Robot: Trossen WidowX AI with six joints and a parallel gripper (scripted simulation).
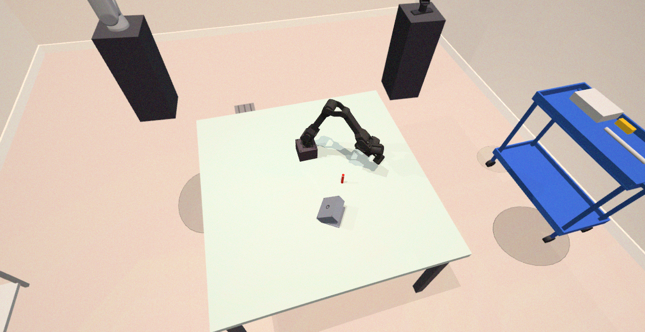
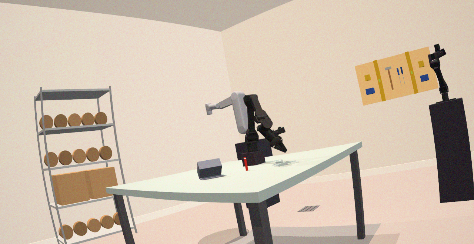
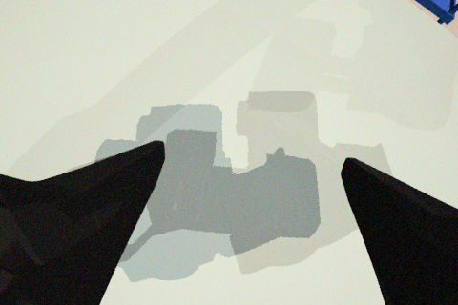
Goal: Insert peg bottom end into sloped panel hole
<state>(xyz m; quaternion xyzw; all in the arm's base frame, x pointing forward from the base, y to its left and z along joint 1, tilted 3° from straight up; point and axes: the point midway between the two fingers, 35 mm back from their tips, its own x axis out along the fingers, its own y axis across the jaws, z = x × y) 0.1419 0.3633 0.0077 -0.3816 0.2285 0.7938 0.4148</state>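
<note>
Now: the red round peg 210 mm to the right of my gripper tip, 130 mm ahead of it and 20 mm below it. Round my gripper tip: grey sloped panel 320 mm to the right, 310 mm ahead, 20 mm below.
</note>
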